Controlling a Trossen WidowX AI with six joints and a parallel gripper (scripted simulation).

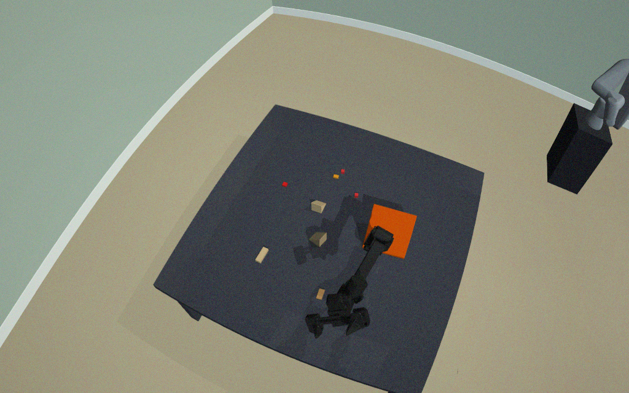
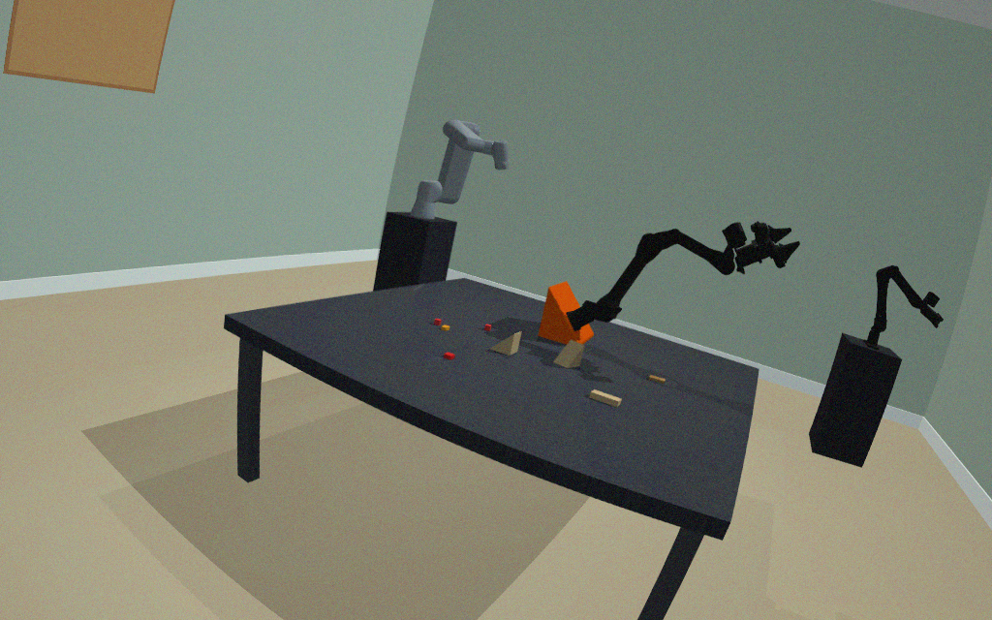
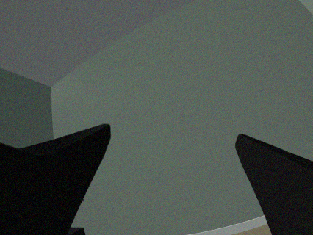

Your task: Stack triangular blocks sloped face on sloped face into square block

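Now: the tan triangular block 710 mm to the right of my gripper tip, 500 mm below it and 340 mm ahead of it. Round my gripper tip: orange piece (920 mm to the right, 510 mm below, 330 mm ahead).
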